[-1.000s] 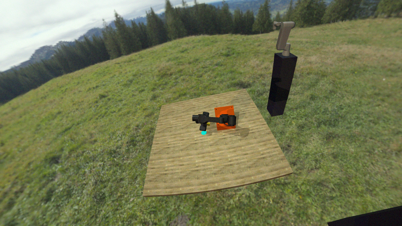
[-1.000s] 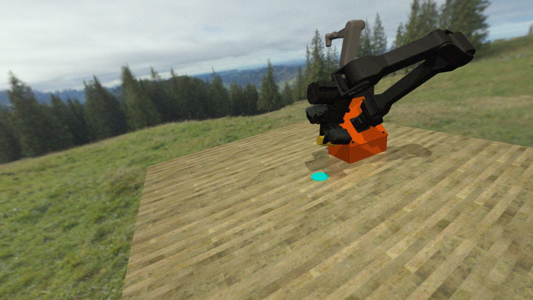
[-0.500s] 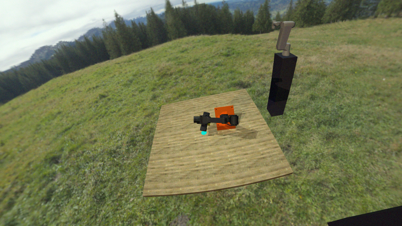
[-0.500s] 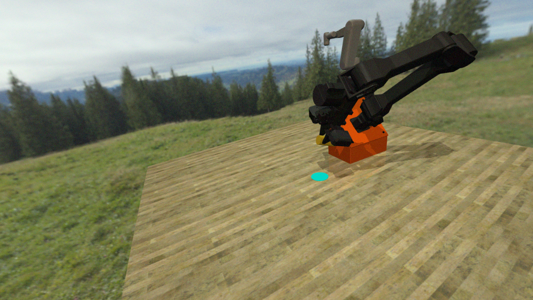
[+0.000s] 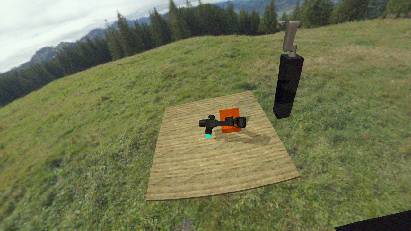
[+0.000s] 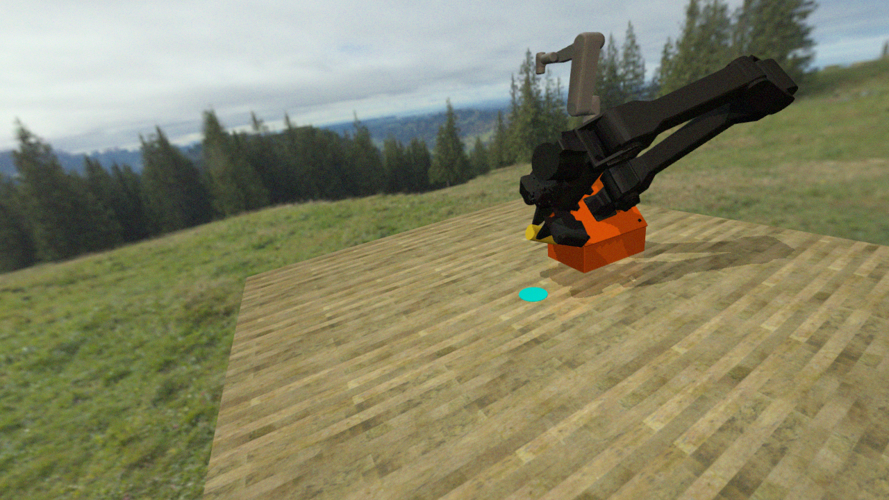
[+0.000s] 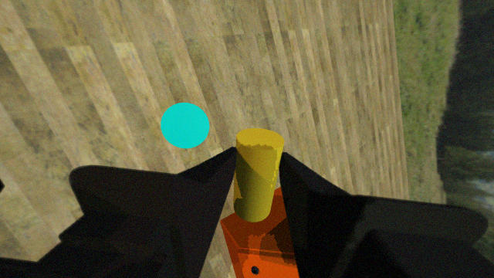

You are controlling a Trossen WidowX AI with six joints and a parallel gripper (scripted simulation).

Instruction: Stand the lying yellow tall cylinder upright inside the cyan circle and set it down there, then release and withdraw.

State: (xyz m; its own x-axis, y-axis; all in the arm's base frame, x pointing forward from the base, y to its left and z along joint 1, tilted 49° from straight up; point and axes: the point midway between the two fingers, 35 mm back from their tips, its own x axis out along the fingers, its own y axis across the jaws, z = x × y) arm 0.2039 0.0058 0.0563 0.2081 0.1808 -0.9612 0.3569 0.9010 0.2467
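Now: gripper tip 20 mm past the yellow tall cylinder and 10 mm above it. Also, from my gripper tip: cyan circle (30 mm ahead, 20 mm to the left, 130 mm below).
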